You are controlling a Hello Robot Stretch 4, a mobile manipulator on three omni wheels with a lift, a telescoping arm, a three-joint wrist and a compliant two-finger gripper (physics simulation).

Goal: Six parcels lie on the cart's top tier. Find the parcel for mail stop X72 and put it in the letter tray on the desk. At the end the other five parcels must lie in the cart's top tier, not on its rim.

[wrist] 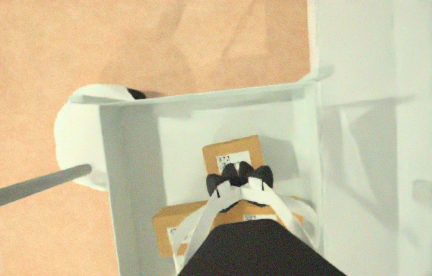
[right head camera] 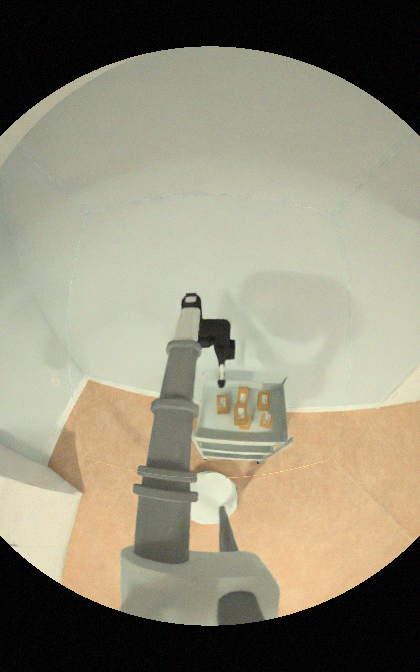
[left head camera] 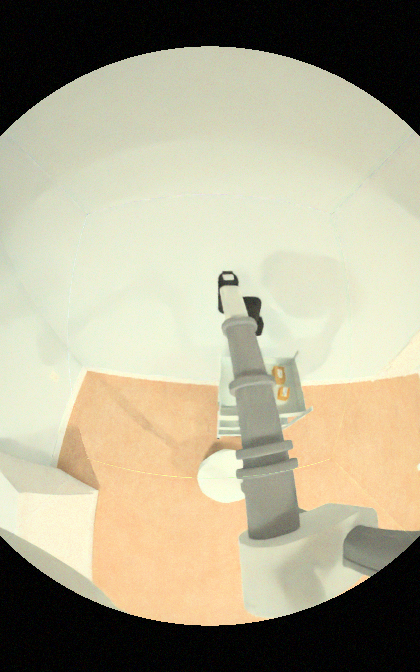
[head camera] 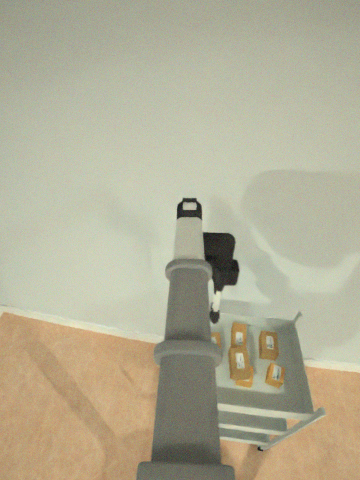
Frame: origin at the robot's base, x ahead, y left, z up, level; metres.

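Seen in the pictures: gripper, fingertip midpoint: (wrist: 238,177) (head camera: 213,318).
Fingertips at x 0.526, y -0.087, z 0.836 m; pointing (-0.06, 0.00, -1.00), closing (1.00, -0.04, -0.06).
Observation:
Offsets run from my fingertips to a thing's middle.
My gripper (head camera: 214,316) (right head camera: 221,383) (wrist: 238,177) is shut, its fingertips together and empty, above the parcel marked X72 (right head camera: 223,403) (wrist: 209,156). That parcel lies flat on the top tier of the cart (head camera: 265,413) (right head camera: 240,442) (wrist: 210,97); the fingertips cover part of it in the wrist view, and the arm hides most of it in the head view. The fingers are hidden in the left head view. The letter tray does not show.
The other five parcels lie inside the top tier, among them a right one @[dx -0.007, dy -0.225, dz -0.176 m] (head camera: 268,346) and a front right one @[dx -0.119, dy -0.224, dz -0.176 m] (head camera: 274,376); one parcel @[dx -0.098, dy -0.090, dz -0.125 m] (head camera: 239,367) overlaps another @[dx -0.120, dy -0.115, dz -0.176 m] (head camera: 245,380). A wall stands behind the cart. A white round base (left head camera: 217,477) (right head camera: 215,500) stands before it. A pale block (left head camera: 55,525) stands left.

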